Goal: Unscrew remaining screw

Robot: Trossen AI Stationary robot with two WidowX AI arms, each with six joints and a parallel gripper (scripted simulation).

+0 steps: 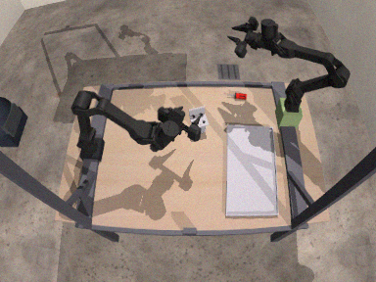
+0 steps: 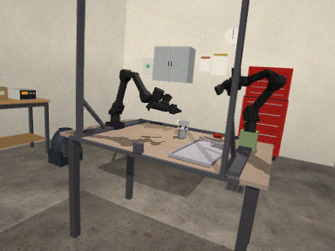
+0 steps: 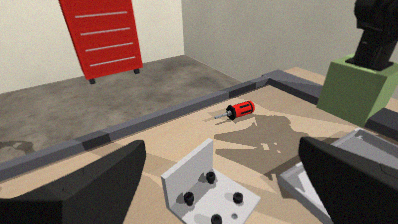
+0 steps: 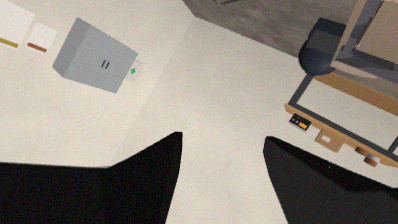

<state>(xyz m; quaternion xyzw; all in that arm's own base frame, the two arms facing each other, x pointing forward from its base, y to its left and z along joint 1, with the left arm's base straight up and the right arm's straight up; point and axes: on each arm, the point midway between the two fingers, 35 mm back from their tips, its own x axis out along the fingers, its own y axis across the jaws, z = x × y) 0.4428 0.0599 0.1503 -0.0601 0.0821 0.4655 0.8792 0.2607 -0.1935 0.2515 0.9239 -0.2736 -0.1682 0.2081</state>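
Note:
The red screwdriver is 350 mm below my right hand, 70 mm behind it and 10 mm to the right of it. From my right hand the other things lie so: dark frame rail (350 mm below, 190 mm to the left, 50 mm ahead); joint module (330 mm below, 210 mm to the left, 210 mm behind); l-shaped bracket (290 mm below, 210 mm to the left, 210 mm behind).
The joint module is 160 mm below my left hand, 60 mm to the right of it and 50 mm ahead of it. Also, from my left hand: shallow grey tray: 240 mm to the right, 190 mm below, 190 mm behind; then dark frame rail: 320 mm ahead, 180 mm below, 70 mm to the right; then l-shaped bracket: 120 mm below, 60 mm to the right, 60 mm ahead.

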